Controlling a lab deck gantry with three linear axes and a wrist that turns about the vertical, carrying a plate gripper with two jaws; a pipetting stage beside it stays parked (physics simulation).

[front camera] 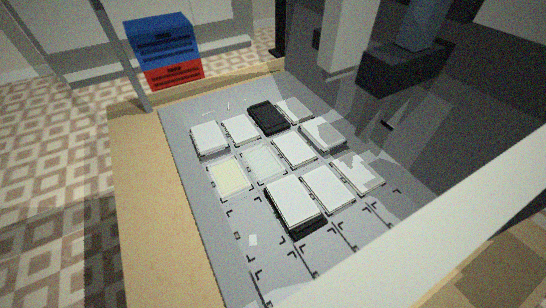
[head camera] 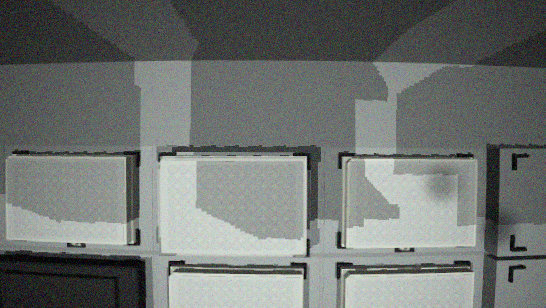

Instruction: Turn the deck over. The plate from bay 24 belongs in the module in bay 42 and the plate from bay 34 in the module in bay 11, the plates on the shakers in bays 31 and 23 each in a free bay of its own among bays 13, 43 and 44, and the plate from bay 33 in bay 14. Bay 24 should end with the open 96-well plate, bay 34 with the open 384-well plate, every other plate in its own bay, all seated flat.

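Pixels of known places: gripper, fingertip midpoint: [front camera: 374, 132]; robot's base, origin of the base link: [front camera: 191, 134].
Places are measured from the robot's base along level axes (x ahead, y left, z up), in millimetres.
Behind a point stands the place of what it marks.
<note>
My gripper [front camera: 392, 120] hangs beyond the deck's right side under its dark block; its jaws blend into the background, but no plate shows between them. A white plate [front camera: 357, 175] {z 14, x 405, y 352 mm} [head camera: 410, 200] {z 14, x 389, y 367 mm} sits flat in bay 43. A plate [front camera: 322, 134] {z 33, x 241, y 354 mm} [head camera: 232, 205] {z 33, x 229, y 366 mm} rests on the module in bay 42. The black shaker [front camera: 268, 117] {z 24, x 74, y 252 mm} [head camera: 60, 285] {z 24, x 67, y 286 mm} in bay 31 is bare. A plate [front camera: 295, 200] {z 37, x 397, y 152 mm} sits on the bay 23 shaker. A plate [front camera: 327, 189] {z 14, x 401, y 252 mm} [head camera: 407, 290] {z 14, x 388, y 282 mm} is in bay 33. A plate [front camera: 209, 136] {z 33, x 76, y 44 mm} rests on the bay 11 module. A yellow plate [front camera: 230, 177] {z 12, x 238, y 45 mm} and a pale translucent plate [front camera: 265, 162] {z 13, x 238, y 154 mm} lie nearer the left.
Other plates stand in bay 41 [front camera: 295, 110] {z 14, x 77, y 361 mm} [head camera: 65, 195] {z 14, x 66, y 368 mm}, bay 32 [front camera: 293, 148] {z 15, x 232, y 253 mm} [head camera: 237, 290] {z 14, x 230, y 283 mm} and bay 21 [front camera: 241, 130] {z 14, x 79, y 148 mm}. Bay 44 [head camera: 525, 205] {z 15, x 504, y 361 mm} shows its corner brackets. Blue and red boxes [front camera: 162, 42] [front camera: 177, 75] stand behind the deck. A pale beam [front camera: 400, 225] {z 400, x 607, y 58 mm} crosses the front.
</note>
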